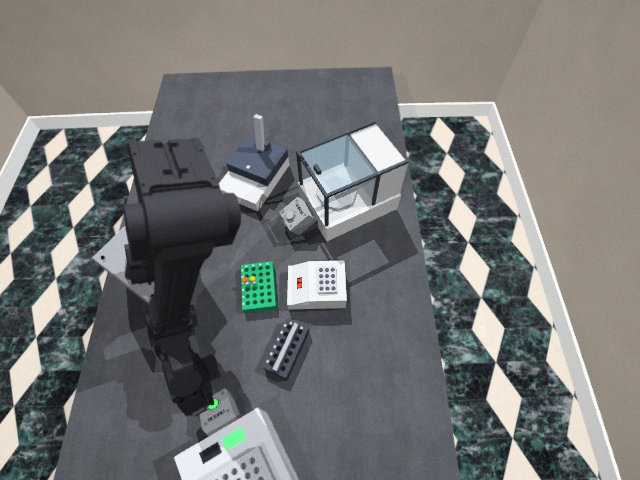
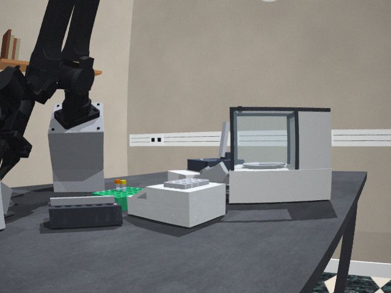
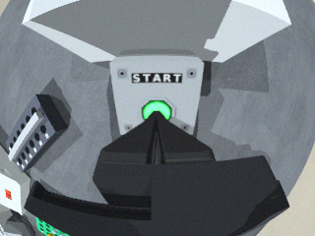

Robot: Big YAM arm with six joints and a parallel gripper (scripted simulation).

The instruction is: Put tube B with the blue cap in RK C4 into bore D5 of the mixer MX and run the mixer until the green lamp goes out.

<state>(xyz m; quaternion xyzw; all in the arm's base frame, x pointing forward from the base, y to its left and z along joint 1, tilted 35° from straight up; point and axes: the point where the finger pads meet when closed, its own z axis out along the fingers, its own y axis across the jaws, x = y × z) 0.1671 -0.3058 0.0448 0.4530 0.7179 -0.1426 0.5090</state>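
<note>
Now: the green start key 1 cm to the right of my hand and 1 cm below it. The rest, counted from my hand: orange-capped tube (7 cm ahead, 29 cm to the left, 4 cm below); dark magnet block (17 cm ahead, 11 cm to the left, 5 cm below); tube B (6 cm ahead, 20 cm to the right, 9 cm above).
</note>
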